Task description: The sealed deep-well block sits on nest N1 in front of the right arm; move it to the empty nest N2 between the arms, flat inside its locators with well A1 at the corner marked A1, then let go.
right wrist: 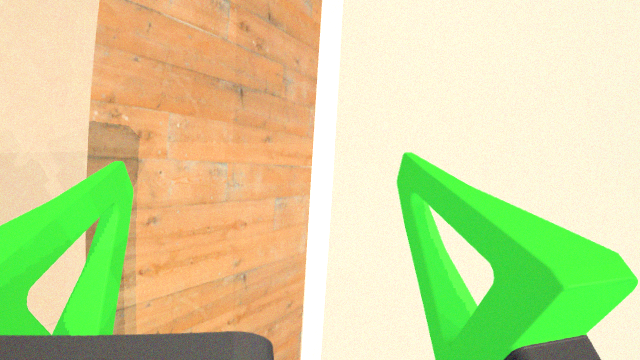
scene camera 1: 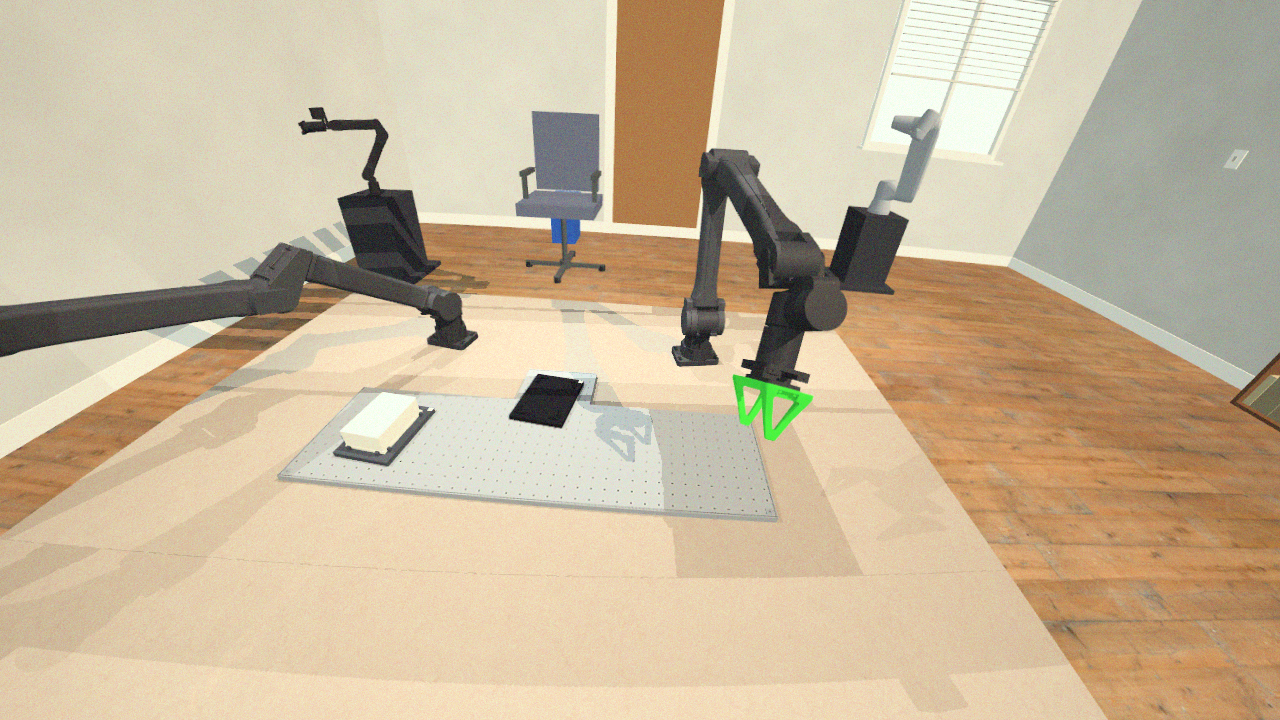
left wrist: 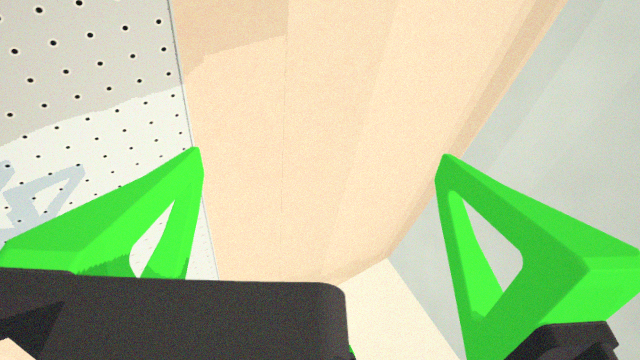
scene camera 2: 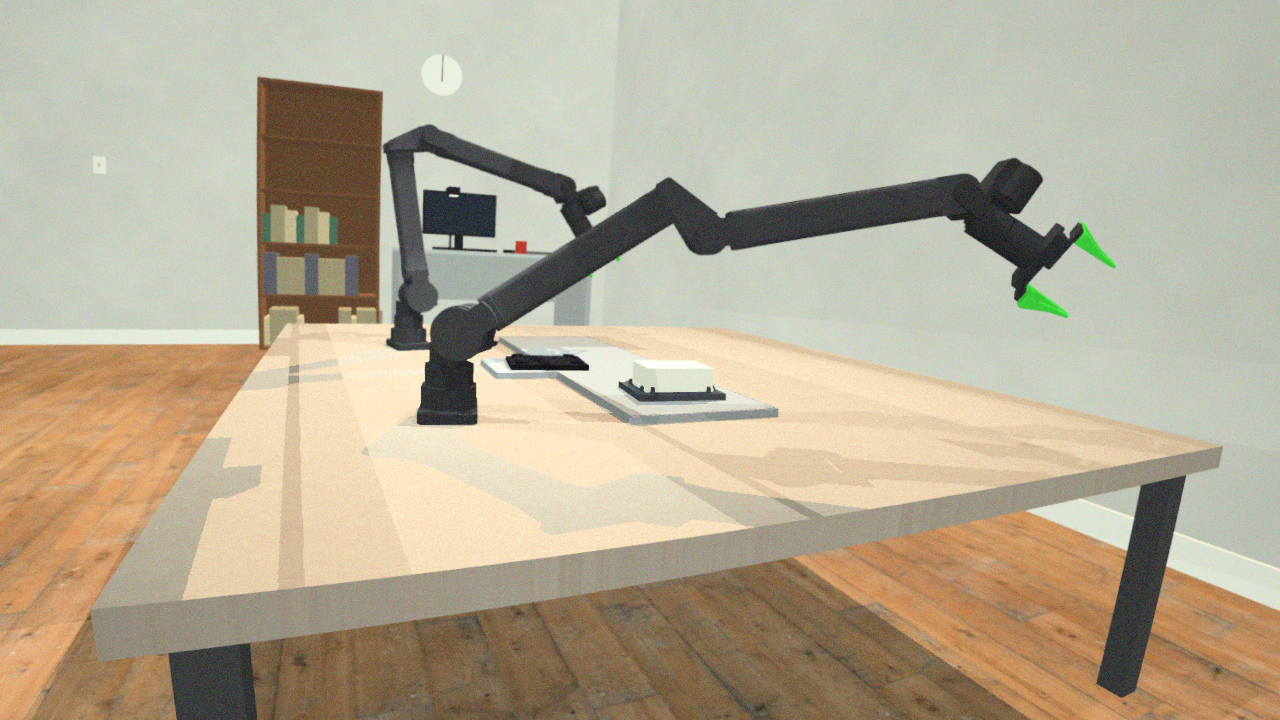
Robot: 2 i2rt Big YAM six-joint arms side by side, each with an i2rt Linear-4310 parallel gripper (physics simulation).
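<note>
The white deep-well block (scene camera 1: pixel 380 420) (scene camera 2: pixel 673 375) sits flat on the dark nest N1 (scene camera 1: pixel 362 456) (scene camera 2: pixel 671 394), at the left of the board in scene camera 1. The black nest N2 (scene camera 1: pixel 546 400) (scene camera 2: pixel 546 361) lies empty at the board's back middle. Its A1 mark is too small to read. My left gripper (scene camera 1: pixel 759 431) (left wrist: pixel 322 162) is open and empty, above the board's right end in scene camera 1. My right gripper (scene camera 2: pixel 1090 291) (right wrist: pixel 266 170) is open and empty, high up and far out from the block, pointing towards floor and wall in its wrist view.
The perforated board (scene camera 1: pixel 537 474) (scene camera 2: pixel 707 414) (left wrist: pixel 115 75) carries both nests on the wooden table (scene camera 1: pixel 537 626) (scene camera 2: pixel 554 537). The right arm (scene camera 1: pixel 214 300) (scene camera 2: pixel 832 214) stretches out above the table. The table's edge and the wood floor (right wrist: pixel 225 210) show in the right wrist view.
</note>
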